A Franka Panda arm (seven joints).
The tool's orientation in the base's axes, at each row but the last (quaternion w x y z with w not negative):
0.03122 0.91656 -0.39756 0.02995
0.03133 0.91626 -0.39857 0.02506
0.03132 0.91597 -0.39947 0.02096
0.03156 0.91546 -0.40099 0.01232
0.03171 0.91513 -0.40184 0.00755
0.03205 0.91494 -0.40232 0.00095
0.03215 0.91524 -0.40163 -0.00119
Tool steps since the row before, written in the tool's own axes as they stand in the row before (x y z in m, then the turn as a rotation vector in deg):
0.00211 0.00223 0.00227 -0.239 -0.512 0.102
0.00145 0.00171 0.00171 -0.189 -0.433 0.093
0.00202 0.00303 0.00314 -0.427 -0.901 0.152
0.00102 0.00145 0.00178 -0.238 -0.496 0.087
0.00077 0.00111 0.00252 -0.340 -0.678 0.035
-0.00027 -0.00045 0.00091 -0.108 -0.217 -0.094
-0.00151 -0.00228 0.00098 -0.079 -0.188 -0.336
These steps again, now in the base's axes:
-0.00012 -0.00324 -0.00202 0.214 0.515 -0.138
-0.00023 -0.00235 -0.00154 0.190 0.425 -0.122
-0.00081 -0.00377 -0.00288 0.372 0.912 -0.215
-0.00038 -0.00185 -0.00166 0.203 0.504 -0.122
-0.00033 -0.00148 -0.00243 0.268 0.705 -0.084
0.00013 0.00045 -0.00094 0.089 0.231 0.078
0.00063 0.00259 -0.00115 0.094 0.204 0.322

